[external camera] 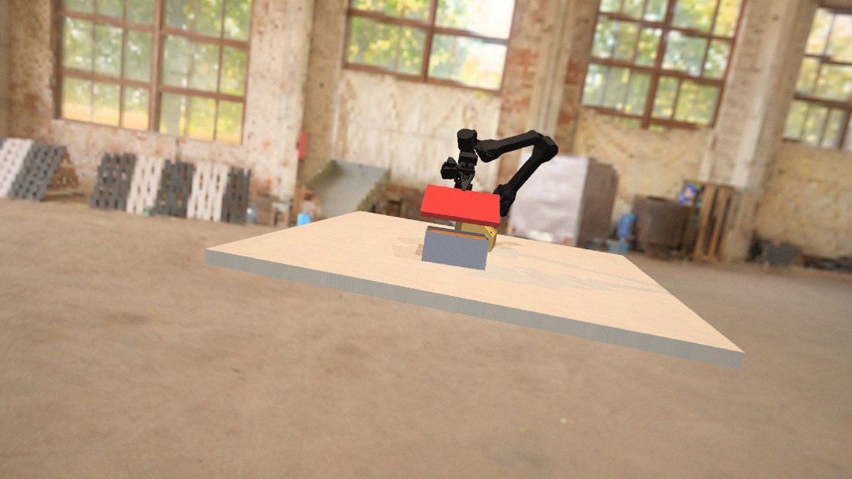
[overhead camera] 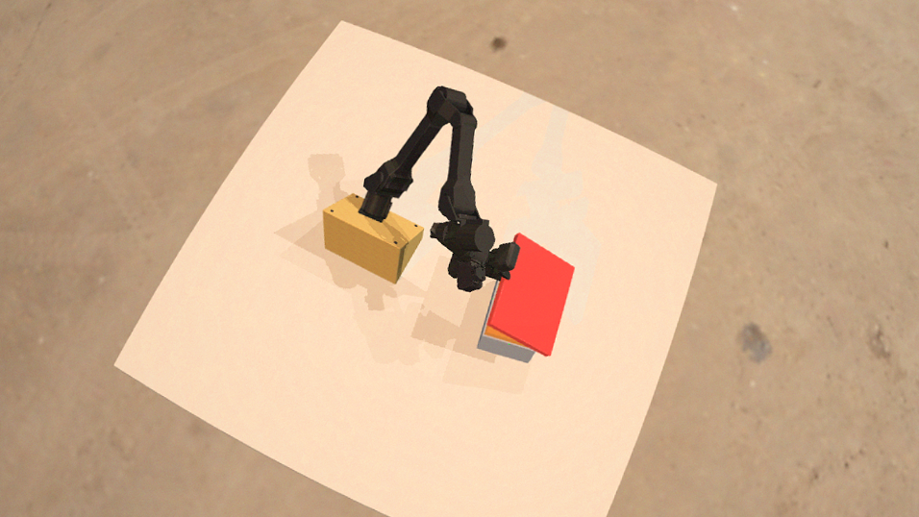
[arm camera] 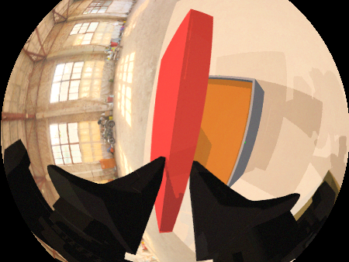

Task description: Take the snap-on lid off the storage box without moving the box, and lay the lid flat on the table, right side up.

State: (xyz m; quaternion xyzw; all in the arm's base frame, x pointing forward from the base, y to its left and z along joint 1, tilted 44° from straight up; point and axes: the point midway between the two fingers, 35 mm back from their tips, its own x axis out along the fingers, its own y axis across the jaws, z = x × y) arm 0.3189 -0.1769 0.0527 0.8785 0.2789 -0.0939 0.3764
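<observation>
Now: gripper tip 7 cm short of the red lid and 3 cm above it. From my gripper tip the other things lie so: grey storage box: 6 cm ahead, 17 cm below.
</observation>
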